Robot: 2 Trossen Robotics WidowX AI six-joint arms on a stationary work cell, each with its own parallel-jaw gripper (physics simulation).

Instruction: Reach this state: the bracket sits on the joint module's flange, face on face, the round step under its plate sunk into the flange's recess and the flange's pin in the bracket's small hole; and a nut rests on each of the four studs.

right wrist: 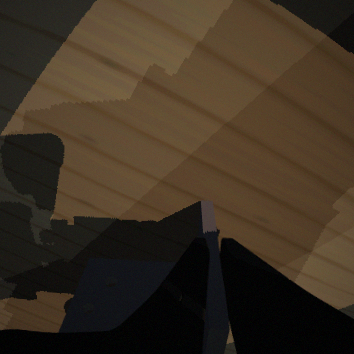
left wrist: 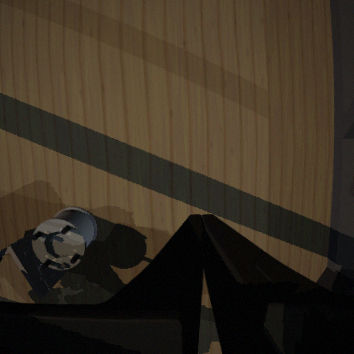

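Observation:
The joint module stands at the lower left of the left wrist view; its pale round flange faces the camera, with dark marks around the rim. The dark bracket lies beside and partly overlaps the flange's lower-left side in that view; whether they touch cannot be told. My right gripper is shut on the bracket's upright, thin blue-grey plate, whose pale end sticks out past the fingertips; its wider plate shows at the left, partly behind a finger. My left gripper is shut and empty, right of the module. Nuts do not show.
The wooden table lies below both grippers, crossed by dark shadows. Its edge runs down the right side of the left wrist view, with a dark grey area beyond. Shadows beside the module blur its base.

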